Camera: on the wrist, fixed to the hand. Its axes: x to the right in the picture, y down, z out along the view.
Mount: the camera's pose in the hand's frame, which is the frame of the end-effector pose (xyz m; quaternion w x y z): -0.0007 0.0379 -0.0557 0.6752 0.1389 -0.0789 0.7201
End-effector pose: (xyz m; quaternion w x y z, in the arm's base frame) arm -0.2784 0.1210 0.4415 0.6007 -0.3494 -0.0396 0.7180
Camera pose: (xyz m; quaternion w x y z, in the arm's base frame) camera -0.2794 0.0897 0.3818 0.0660 0.1243 -0.2772 -0.9504
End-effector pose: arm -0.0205 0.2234 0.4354 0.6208 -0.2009 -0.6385 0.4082
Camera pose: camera 0.0234 0.2602 0.4000 0.1027 -0.4770 -0.2787 0.8272
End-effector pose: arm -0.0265 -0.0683 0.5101 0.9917 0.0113 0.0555 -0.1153
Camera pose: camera -0.0244 -0.0293 0.4552 0.7555 0.1763 -0.0649 0.6277
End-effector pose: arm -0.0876 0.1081 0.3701 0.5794 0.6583 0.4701 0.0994
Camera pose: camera -0.1065 0.1492 0.4200 0.2653 0.8714 -0.1885 0.3671
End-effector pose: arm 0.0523 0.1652 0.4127 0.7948 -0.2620 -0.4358 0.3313
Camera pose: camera 0.0890 0.1819 0.3587 0.3001 -0.3542 -0.1223 0.8772
